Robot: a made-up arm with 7 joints.
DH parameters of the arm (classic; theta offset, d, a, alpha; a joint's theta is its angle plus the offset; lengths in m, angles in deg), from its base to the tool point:
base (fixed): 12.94 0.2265 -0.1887 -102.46
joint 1: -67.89 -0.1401 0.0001 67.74
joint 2: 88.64 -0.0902 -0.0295 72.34
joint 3: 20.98 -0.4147 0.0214 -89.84
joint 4: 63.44 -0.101 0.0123 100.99
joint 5: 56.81 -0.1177 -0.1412 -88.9
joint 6: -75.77 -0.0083 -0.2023 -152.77
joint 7: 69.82 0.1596 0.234 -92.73
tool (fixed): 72.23 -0.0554 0 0
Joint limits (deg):
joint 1: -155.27..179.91
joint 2: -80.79..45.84
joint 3: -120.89..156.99
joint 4: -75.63..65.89
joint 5: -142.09..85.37
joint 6: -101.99..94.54
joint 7: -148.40..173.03
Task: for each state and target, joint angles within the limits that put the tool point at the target. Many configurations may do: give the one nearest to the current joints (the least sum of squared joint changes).
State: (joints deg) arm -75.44 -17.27 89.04 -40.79 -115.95 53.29 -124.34
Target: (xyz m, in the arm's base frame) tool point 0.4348 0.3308 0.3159
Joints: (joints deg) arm -70.75 -43.76 98.02 -48.37 -112.06 34.37 -110.33
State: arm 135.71 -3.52 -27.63 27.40 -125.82 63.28 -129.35
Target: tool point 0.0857 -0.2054 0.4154
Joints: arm 160.08 7.60 -36.83 48.35 -111.98 76.54 -148.03
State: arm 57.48 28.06 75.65 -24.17 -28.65 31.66 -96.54
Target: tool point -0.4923 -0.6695 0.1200
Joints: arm 52.77 45.84 82.23 -23.70 -28.76 -8.43 -81.87
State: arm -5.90 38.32 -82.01 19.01 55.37 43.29 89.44
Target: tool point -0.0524 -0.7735 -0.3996
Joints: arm -42.10 5.80 -92.09 40.40 58.45 19.28 91.31
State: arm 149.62 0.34 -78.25 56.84 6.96 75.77 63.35
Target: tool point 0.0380 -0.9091 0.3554
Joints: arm 148.09 26.94 -88.83 57.55 4.48 65.07 73.91
